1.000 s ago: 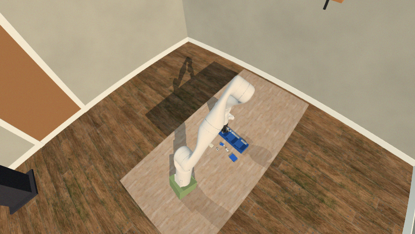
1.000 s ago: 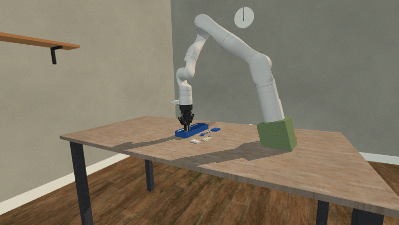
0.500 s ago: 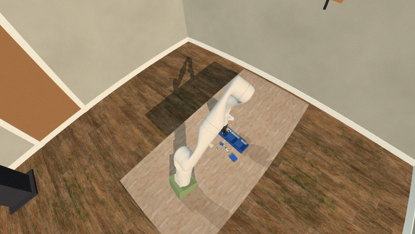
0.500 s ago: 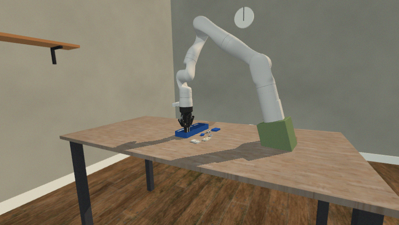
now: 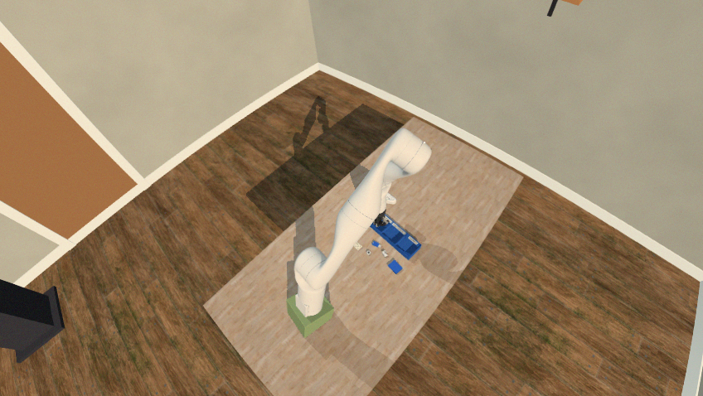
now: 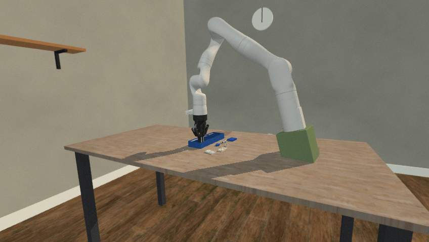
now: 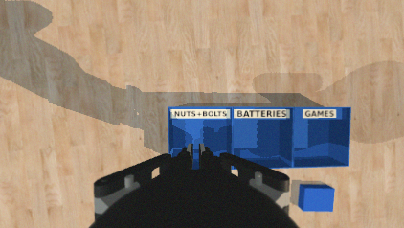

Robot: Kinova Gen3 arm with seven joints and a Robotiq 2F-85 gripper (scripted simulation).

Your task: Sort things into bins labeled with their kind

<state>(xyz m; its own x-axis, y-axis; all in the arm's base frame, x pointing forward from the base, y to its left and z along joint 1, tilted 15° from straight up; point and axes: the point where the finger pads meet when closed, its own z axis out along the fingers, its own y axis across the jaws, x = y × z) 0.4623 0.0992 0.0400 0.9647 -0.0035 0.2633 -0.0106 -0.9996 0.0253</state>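
Now: the white tile 130 mm behind my hand and 30 mm below it. Round my hand: flat blue block: 90 mm behind, 200 mm to the right, 30 mm below; grey ring: 120 mm behind, 70 mm to the right, 30 mm below.
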